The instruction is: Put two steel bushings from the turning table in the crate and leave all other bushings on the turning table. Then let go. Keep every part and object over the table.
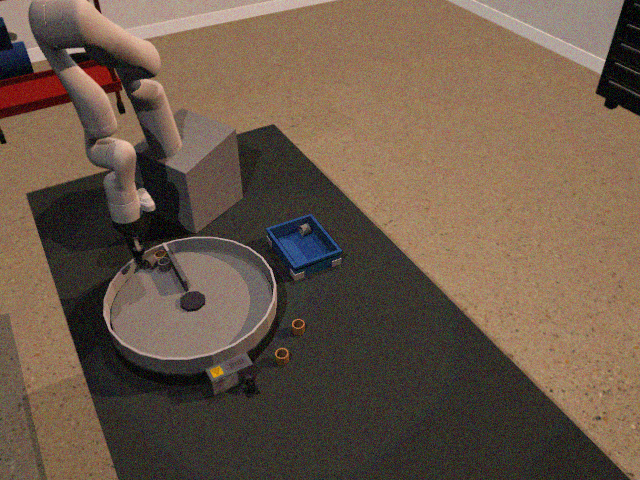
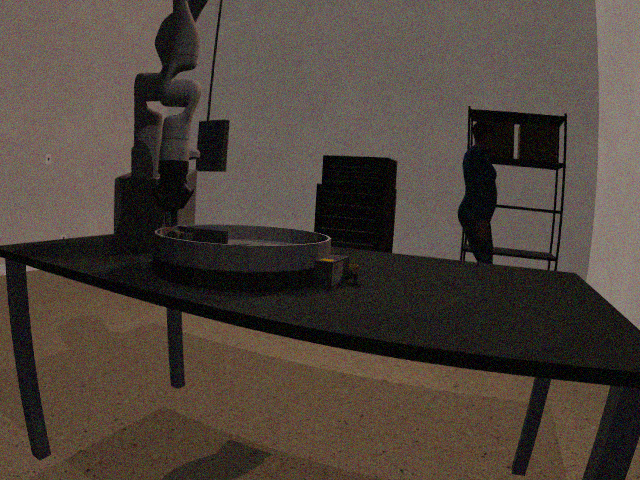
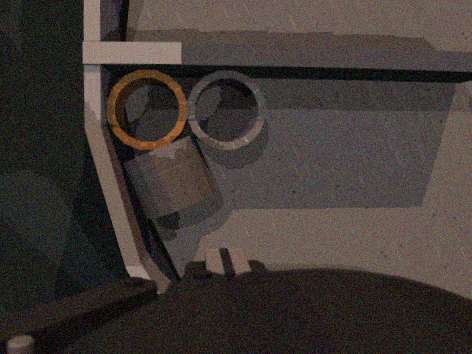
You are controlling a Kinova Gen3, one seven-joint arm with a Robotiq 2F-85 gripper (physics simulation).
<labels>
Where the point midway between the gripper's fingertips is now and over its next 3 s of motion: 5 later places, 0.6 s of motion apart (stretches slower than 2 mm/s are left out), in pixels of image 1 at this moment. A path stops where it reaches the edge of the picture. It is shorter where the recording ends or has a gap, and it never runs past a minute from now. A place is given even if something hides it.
My gripper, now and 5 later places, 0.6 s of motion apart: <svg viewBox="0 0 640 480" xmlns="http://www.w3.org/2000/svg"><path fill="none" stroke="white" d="M139 262L141 273L154 271L145 263L142 262L145 273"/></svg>
</labels>
